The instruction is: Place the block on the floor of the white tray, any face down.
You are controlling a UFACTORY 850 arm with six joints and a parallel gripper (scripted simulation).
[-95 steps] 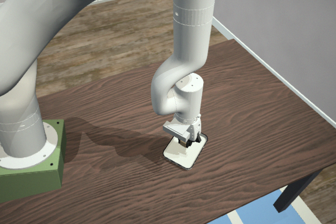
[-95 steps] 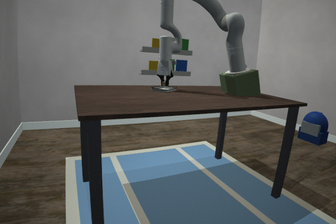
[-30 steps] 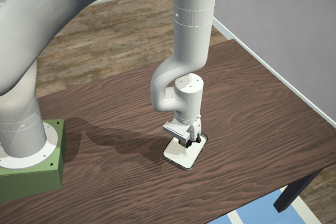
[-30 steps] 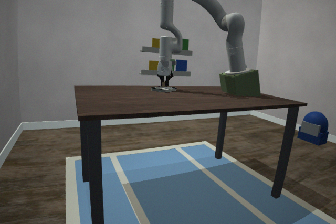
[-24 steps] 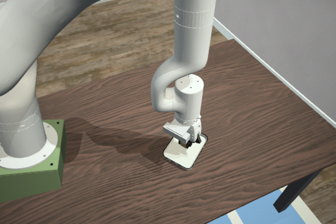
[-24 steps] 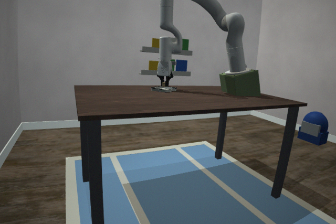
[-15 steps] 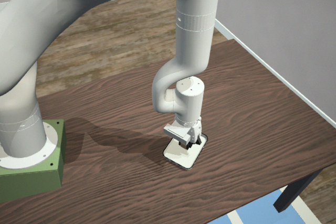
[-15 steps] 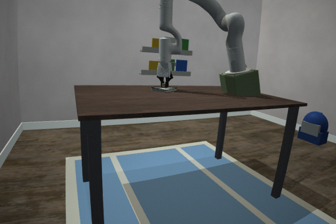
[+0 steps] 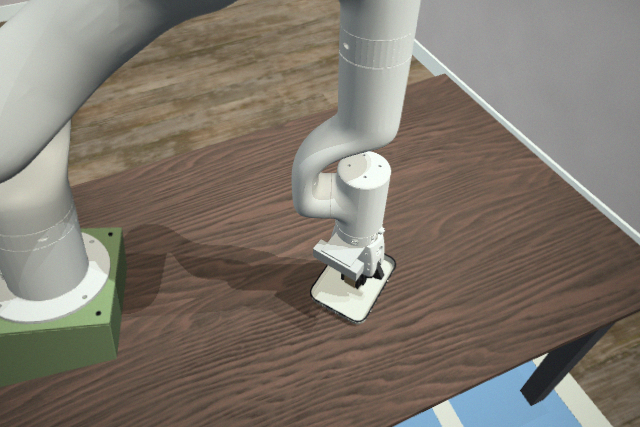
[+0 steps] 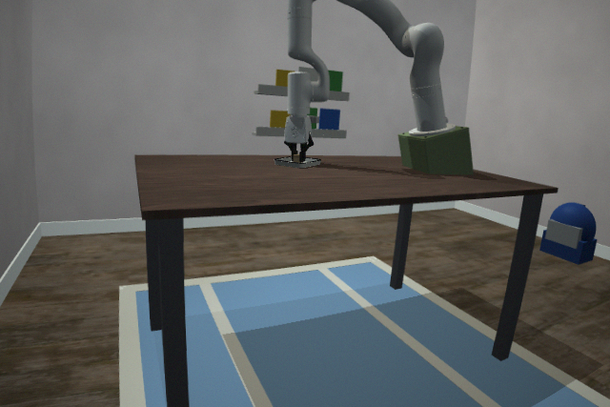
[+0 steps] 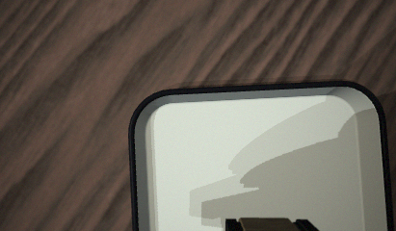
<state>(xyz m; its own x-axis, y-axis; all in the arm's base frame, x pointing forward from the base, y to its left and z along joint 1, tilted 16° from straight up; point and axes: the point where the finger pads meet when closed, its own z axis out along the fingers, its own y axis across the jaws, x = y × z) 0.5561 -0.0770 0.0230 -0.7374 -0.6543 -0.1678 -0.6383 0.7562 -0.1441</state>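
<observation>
The small wooden block lies 1 cm below my hand. The rest, counted from my hand: white tray (2 cm below).
</observation>
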